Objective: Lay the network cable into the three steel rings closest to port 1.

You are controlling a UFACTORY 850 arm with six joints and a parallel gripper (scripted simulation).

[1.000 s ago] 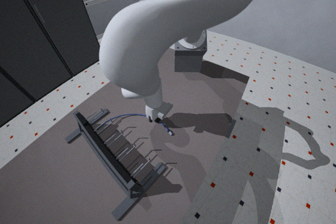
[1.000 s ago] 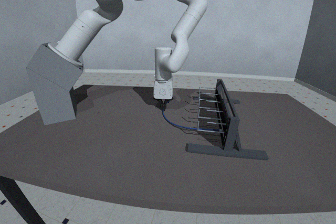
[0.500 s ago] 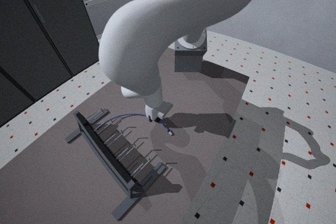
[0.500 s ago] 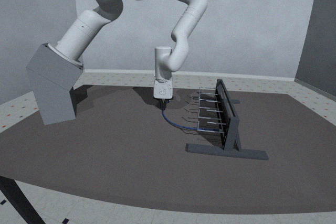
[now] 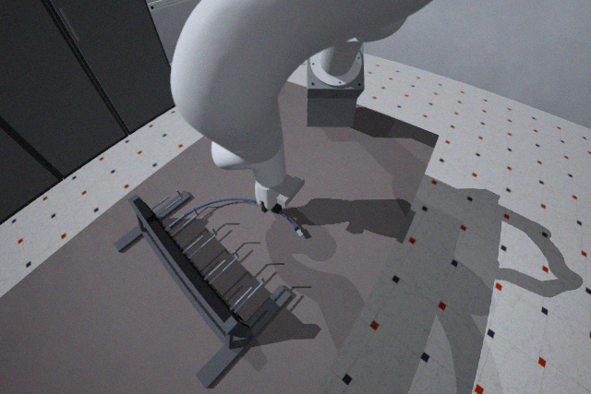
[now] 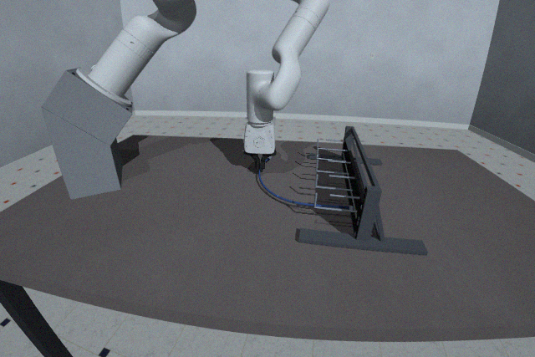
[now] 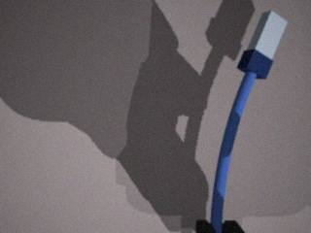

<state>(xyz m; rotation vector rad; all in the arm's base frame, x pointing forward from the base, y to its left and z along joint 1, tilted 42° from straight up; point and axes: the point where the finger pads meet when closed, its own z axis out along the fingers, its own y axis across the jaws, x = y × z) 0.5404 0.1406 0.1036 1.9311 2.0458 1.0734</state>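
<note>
The plug lies 110 mm to the left of my hand and 20 mm below it. From my hand the other things lie so: dark patch panel: 310 mm ahead, 30 mm to the right, 30 mm above.
</note>
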